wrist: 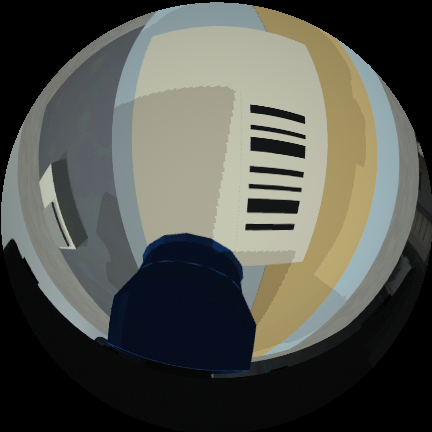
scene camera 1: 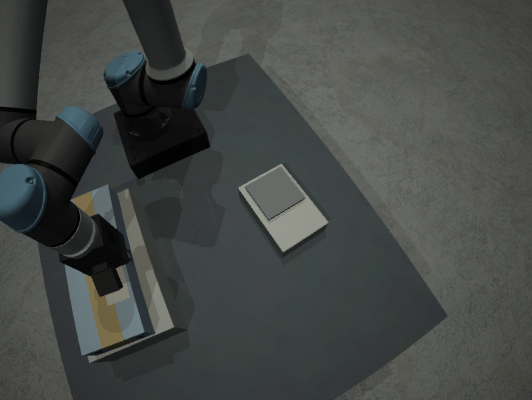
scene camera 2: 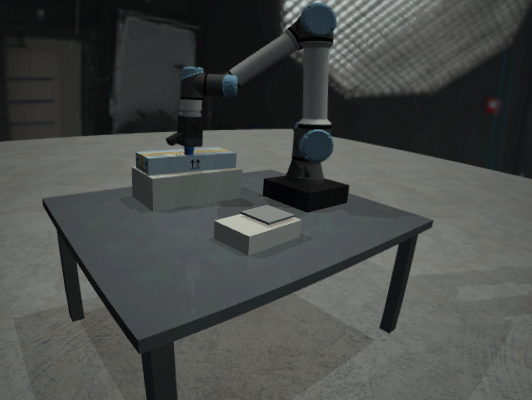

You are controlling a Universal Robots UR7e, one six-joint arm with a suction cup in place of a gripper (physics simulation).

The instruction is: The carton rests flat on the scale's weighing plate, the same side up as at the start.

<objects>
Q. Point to the suction cup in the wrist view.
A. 184, 306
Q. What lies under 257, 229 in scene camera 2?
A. A cream scale.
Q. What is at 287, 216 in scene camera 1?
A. A cream scale.
</objects>
